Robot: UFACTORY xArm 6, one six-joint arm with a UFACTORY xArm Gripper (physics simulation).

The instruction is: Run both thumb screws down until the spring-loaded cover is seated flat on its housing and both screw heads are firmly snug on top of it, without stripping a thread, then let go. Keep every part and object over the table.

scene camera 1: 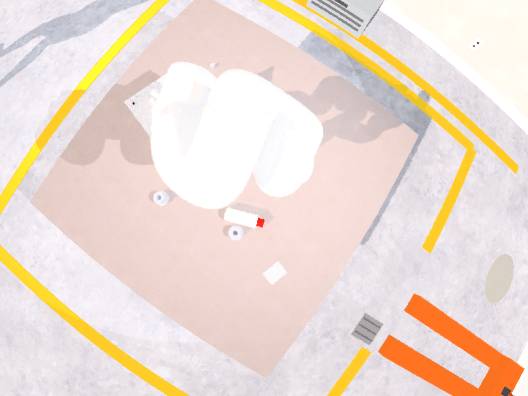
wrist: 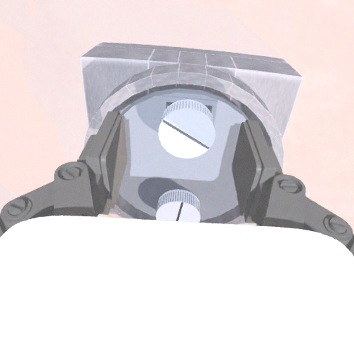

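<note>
In the wrist view the grey housing (wrist: 272,87) is a block with a round wall. The pale cover (wrist: 200,167) lies inside that wall; whether it is flat on the housing cannot be told. One slotted thumb screw (wrist: 186,135) is upright at the far side, with its slot slanted. The other thumb screw (wrist: 178,209) is at the near side, partly hidden by the white gripper body. My gripper (wrist: 180,139) is open, its fingers wide apart on either side of the far screw without touching it. In the scene view the arm hides the housing, cover and gripper.
The white arm (scene camera 1: 220,140) spans the upper middle of the pinkish table (scene camera 1: 200,280). A white tube with a red end (scene camera 1: 242,217) lies beside a small ring (scene camera 1: 241,233). Another ring (scene camera 1: 165,198) lies to the left. A white square (scene camera 1: 274,273) lies nearer the table's lower right edge.
</note>
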